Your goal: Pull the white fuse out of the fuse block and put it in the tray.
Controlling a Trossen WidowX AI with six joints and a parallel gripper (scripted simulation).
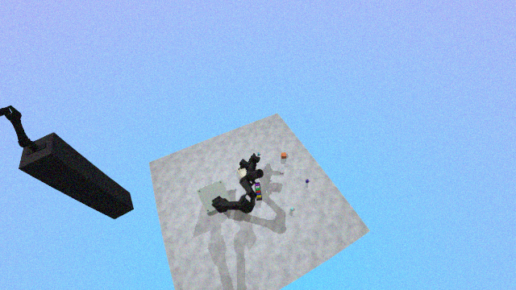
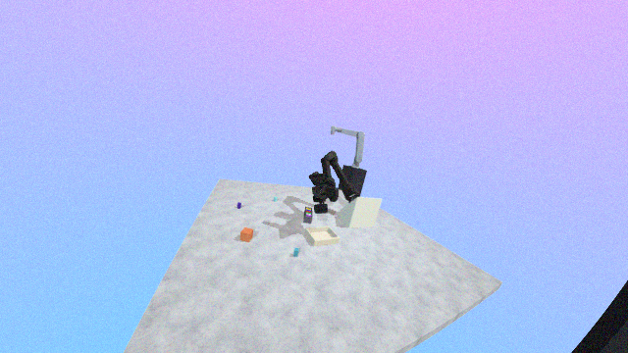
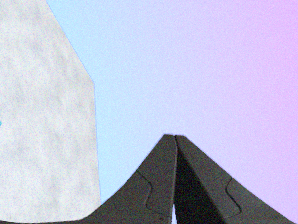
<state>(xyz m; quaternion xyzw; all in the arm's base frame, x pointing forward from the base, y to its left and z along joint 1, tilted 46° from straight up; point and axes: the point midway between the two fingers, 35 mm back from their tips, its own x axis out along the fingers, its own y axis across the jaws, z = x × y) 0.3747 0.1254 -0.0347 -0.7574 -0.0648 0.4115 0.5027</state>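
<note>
Right now my gripper tip is 180 mm above the white fuse, 170 mm to the left of it and 80 mm past it. The rest, counted from my gripper tip: tray 200 mm below, 70 mm behind, 10 mm to the left; then teal piece 190 mm below, 90 mm to the left, 90 mm ahead; then green fuse 190 mm to the right, 180 mm below, 90 mm behind.
</note>
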